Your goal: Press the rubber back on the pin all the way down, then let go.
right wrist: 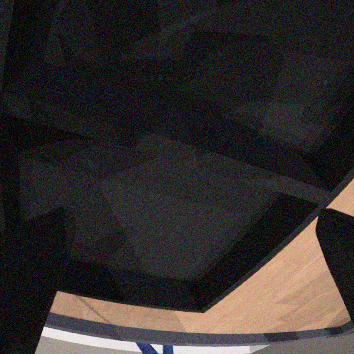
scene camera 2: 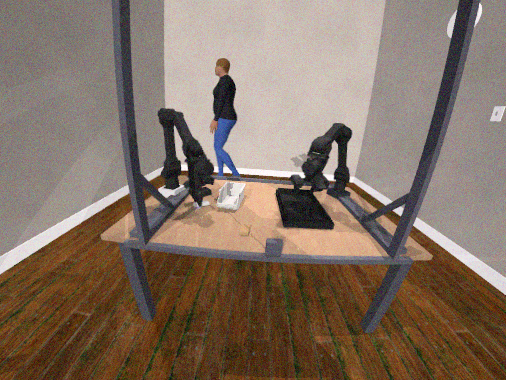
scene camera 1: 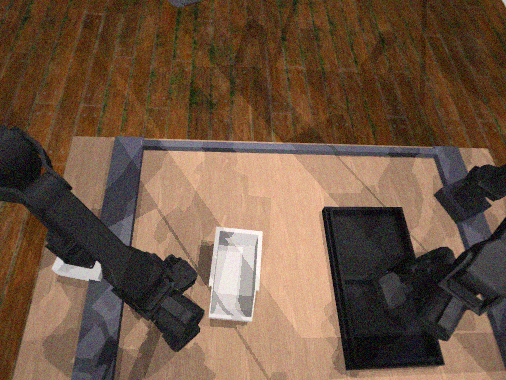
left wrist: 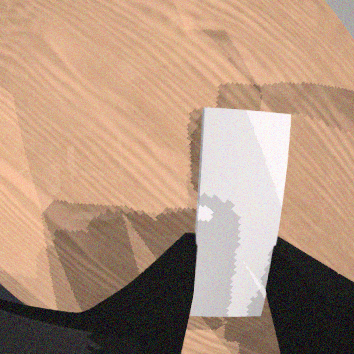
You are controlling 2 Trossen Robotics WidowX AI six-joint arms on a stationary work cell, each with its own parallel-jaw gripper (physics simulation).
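Places are measured from the left arm's base along level axes (x ahead, y left, z up), in centimetres.
Pixels of known places: left gripper, fingertip midpoint: (scene camera 2: 199, 205) (left wrist: 229, 245); right gripper, fingertip midpoint: (right wrist: 200, 222) (scene camera 2: 302, 193) (scene camera 1: 390, 273); left arm's base at its link origin: (scene camera 2: 172, 186) (scene camera 1: 84, 251); right arm's base at its link origin: (scene camera 2: 339, 190) (scene camera 1: 466, 197).
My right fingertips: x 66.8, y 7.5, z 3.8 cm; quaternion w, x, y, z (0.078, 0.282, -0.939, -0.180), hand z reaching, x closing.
Note:
For each thing: its top centre in the pictures, then the offset to it from my right fingertips. "*": a spot on its surface instead. Level surfaces: height alone.
- white rubber block at its top centre: (left wrist: 241, 230) (scene camera 2: 201, 201) dx -45.5, dy -14.7, dz -5.7 cm
- wooden table at its surface level: dz -7.9 cm
- white tray at a spot on its surface: (scene camera 1: 215, 260) * dx -38.3, dy -4.6, dz -0.9 cm
- black tray at its top centre: (right wrist: 190, 155) (scene camera 1: 381, 277) (scene camera 2: 300, 201) dx -0.3, dy +0.4, dz -4.2 cm
- small tan block at its top centre: (scene camera 2: 245, 228) dx -20.4, dy -28.1, dz -6.6 cm
- grey block at its top centre: (scene camera 2: 274, 240) dx -8.3, dy -38.4, dz -2.2 cm
My left gripper (scene camera 1: 180, 328) (scene camera 2: 198, 200) (left wrist: 229, 245) is shut on a white rubber block (left wrist: 242, 175) (scene camera 2: 202, 203) and holds it upright just above the wooden table (scene camera 1: 289, 188) (scene camera 2: 214, 230) (left wrist: 105, 105), left of the white tray (scene camera 1: 215, 260) (scene camera 2: 230, 196). In scene camera 1 the arm hides the block. I can make out no pin under the block. My right gripper (scene camera 1: 395, 286) (scene camera 2: 297, 182) (right wrist: 200, 222) is open and empty, low over the black tray (scene camera 1: 334, 264) (scene camera 2: 304, 209) (right wrist: 158, 197).
A small tan block (scene camera 2: 245, 230) lies on the table near the front edge, and a grey block (scene camera 2: 274, 246) sits on the front rail. Grey frame posts (scene camera 2: 131, 113) stand at the corners. A person (scene camera 2: 224, 113) walks behind the table.

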